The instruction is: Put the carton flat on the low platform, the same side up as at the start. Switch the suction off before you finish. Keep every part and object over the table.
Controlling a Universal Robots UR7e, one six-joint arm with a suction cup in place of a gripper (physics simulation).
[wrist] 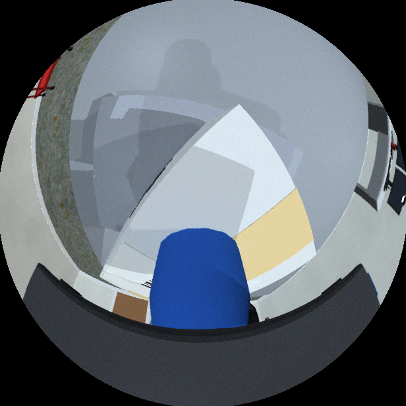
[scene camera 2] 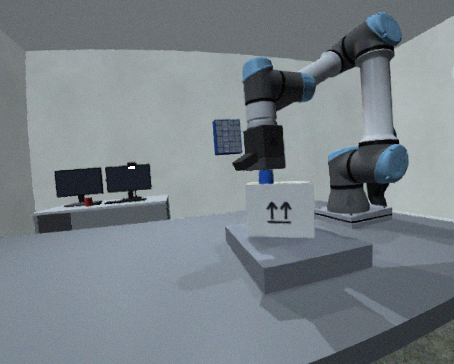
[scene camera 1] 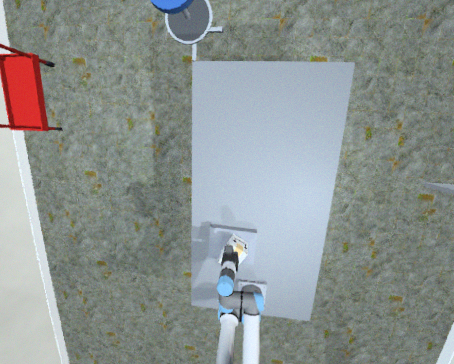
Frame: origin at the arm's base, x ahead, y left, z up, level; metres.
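Where they show: end effector, tool point: [scene camera 2: 266, 188]; arm's base, origin of the base link: [scene camera 2: 347, 209].
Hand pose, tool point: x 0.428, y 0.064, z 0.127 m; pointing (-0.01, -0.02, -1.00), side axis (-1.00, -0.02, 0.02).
Each offset is from my tool point to the top centre of the thing. Level surfaces: height alone.
The white carton @(dx -0.037, dy +0.002, dz +0.014 m) [scene camera 1: 240, 250] [scene camera 2: 281, 207] [wrist: 220, 175] is upright over the low grey platform @(dx -0.031, dy +0.018, dz -0.120 m) [scene camera 1: 215, 245] [scene camera 2: 320, 265] [wrist: 112, 145]. Two arrows on its side point up, and yellow tape runs on its top. In scene camera 2 its underside looks level and at the platform's top surface; whether it bears fully on it is hard to tell. The carton is turned relative to the platform's edges. My gripper's blue suction cup [scene camera 2: 266, 177] [wrist: 200, 280] is on the carton's top and holds it. In scene camera 1 the wrist hides part of the carton.
The grey table @(dz -0.169 m) [scene camera 1: 270, 150] carries the platform near the arm's base [scene camera 2: 348, 200]. Off the table are a red chair [scene camera 1: 25, 92], a round stool-like item [scene camera 1: 189, 25] and a desk with two monitors [scene camera 2: 78, 182] [scene camera 2: 128, 178].
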